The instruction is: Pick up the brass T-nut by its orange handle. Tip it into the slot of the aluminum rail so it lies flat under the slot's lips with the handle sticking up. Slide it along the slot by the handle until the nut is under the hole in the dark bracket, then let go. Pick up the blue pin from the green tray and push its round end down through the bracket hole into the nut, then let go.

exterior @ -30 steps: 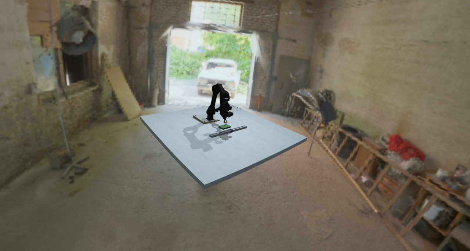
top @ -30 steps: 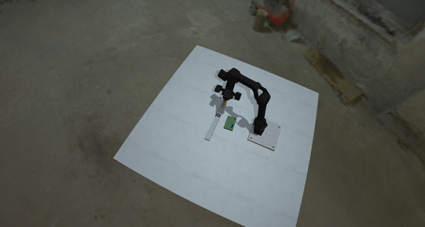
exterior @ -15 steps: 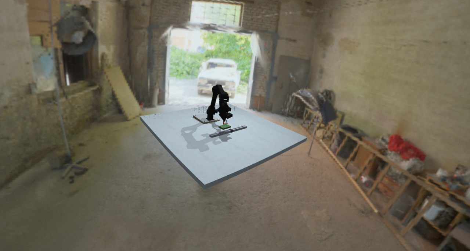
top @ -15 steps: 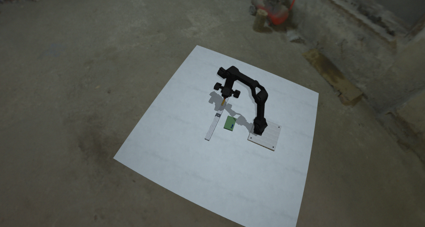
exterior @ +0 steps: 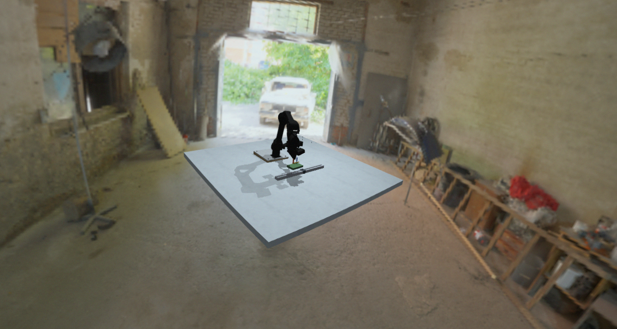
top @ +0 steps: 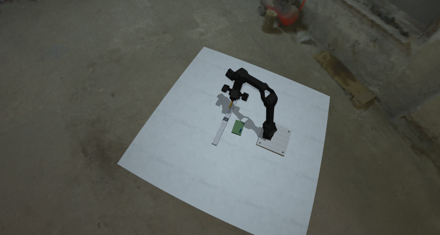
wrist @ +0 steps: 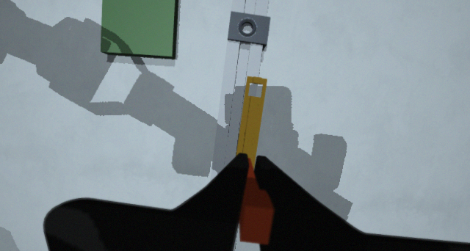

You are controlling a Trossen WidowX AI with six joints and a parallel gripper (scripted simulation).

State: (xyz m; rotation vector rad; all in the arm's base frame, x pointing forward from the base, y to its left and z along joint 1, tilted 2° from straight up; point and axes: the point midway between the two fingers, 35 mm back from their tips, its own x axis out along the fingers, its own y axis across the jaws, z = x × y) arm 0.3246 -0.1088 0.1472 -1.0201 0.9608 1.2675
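The brass T-nut is 20 mm to the left of my gripper tip. Round my gripper tip: aluminum rail 100 mm to the left, 110 mm below; green tray 120 mm behind, 140 mm to the left, 120 mm below; blue pin 130 mm behind, 150 mm to the left, 100 mm below.
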